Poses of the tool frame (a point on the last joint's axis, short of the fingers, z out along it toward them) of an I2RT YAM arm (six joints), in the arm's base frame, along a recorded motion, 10 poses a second.
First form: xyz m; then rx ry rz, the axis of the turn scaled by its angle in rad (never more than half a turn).
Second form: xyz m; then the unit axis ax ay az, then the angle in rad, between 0 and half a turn. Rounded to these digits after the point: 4 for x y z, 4 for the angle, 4 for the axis.
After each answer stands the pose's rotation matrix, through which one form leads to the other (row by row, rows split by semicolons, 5 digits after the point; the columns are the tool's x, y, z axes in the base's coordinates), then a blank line. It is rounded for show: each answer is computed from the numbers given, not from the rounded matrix.
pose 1, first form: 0.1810 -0.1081 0.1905 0.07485 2.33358 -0.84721
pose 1, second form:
0.1810 -0.1081 0.1905 0.0301 0.9395 -0.3411 2.4837
-0.78968 0.25928 0.55604; -0.15784 0.78995 -0.59250; -0.59287 -0.55565 -0.58289

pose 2, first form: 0.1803 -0.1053 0.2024 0.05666 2.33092 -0.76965
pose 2, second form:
0.1803 -0.1053 0.2024 0.0231 0.9493 -0.3135 2.4554
-0.77269 0.23747 0.58869; -0.15976 0.82479 -0.54241; -0.61435 -0.51316 -0.59936

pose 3, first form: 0.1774 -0.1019 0.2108 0.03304 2.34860 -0.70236
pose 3, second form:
0.1774 -0.1019 0.2108 0.0135 0.9580 -0.2865 2.4516
-0.77093 0.20523 0.60295; -0.15949 0.85430 -0.49471; -0.61663 -0.47755 -0.62587

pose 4, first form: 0.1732 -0.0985 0.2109 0.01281 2.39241 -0.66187
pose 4, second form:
0.1732 -0.0985 0.2109 0.0052 0.9638 -0.2666 2.4823
-0.79038 0.17223 0.58790; -0.15442 0.87266 -0.46326; -0.59283 -0.45694 -0.66314

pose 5, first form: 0.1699 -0.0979 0.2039 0.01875 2.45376 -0.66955
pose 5, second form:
0.1699 -0.0979 0.2039 0.0074 0.9647 -0.2632 2.5435
-0.82633 0.16120 0.53962; -0.13522 0.87334 -0.46796; -0.54671 -0.45966 -0.69987

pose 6, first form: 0.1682 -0.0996 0.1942 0.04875 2.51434 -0.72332
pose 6, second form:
0.1682 -0.0996 0.1942 0.0186 0.9609 -0.2764 2.6168
-0.86476 0.17189 0.47184; -0.10511 0.85682 -0.50478; -0.49105 -0.48611 -0.72288

